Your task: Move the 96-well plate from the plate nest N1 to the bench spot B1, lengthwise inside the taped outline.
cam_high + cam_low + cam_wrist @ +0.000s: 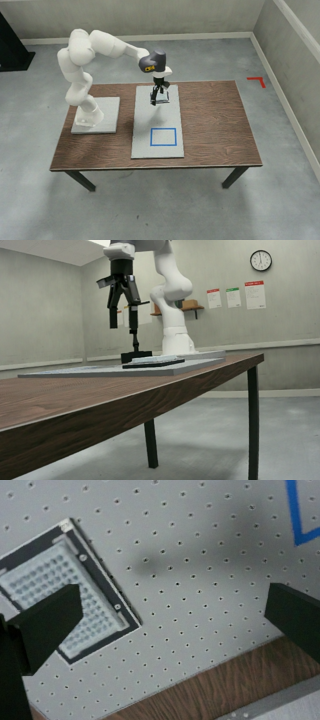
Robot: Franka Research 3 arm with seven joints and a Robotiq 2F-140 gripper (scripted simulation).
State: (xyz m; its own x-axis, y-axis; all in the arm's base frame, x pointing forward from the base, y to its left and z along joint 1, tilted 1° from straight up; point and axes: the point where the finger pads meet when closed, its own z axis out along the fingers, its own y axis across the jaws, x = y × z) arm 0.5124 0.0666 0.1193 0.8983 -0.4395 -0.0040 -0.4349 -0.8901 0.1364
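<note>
Now: hand 1 cm short of the clear 96-well plate, 12 cm to the right of it and 12 cm above it. Also, from my hand: black plate nest: 1 cm ahead, 12 cm to the left, 13 cm below.
</note>
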